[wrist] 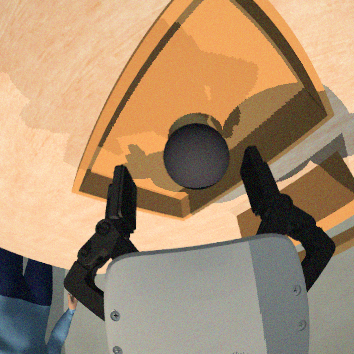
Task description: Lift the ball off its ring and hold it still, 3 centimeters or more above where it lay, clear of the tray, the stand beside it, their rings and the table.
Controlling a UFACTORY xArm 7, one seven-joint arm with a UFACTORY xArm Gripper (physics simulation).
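Frame: origin at the arm's base, x ahead, y left, z up, level; metres.
Seen in the pictures: gripper, fingertip midpoint: [186, 166].
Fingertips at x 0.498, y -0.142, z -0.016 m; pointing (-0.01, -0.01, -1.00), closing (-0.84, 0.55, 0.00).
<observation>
Pixels of each thing's top centre, then the offset from my fingertips to it. "spot": a spot on its surface instead. Level surfaces: height alone.
- dark grey ball, middle of its top: [201, 183] 0.013 m back, 0.007 m right, 0.025 m up
- small curved olive edge, surface spot: [189, 119] spot: 0.021 m back, 0.019 m right, 0.019 m down
- orange block, middle of its top: [313, 239] 0.069 m back, 0.233 m left, 0.050 m up
- wooden table, its level: 0.029 m down
A dark grey ball [196, 156] is in the wrist view, over the near part of an orange, wedge-shaped tray [230, 35]. A small curved olive edge [189, 119] shows just behind the ball, perhaps its ring; the rest of it is hidden by the ball. My gripper [186, 166] is open, with one black finger to the left of the ball and one to the right. There is a gap on each side, wider on the left, and neither finger touches the ball. The ball's underside is hidden.
A brown and orange block [315, 187], perhaps the stand, is at the right, close to the tray's near right wall. The wooden table [45, 165] lies around the tray. A person in blue [22, 320] shows at the lower left, beyond the table's edge.
</observation>
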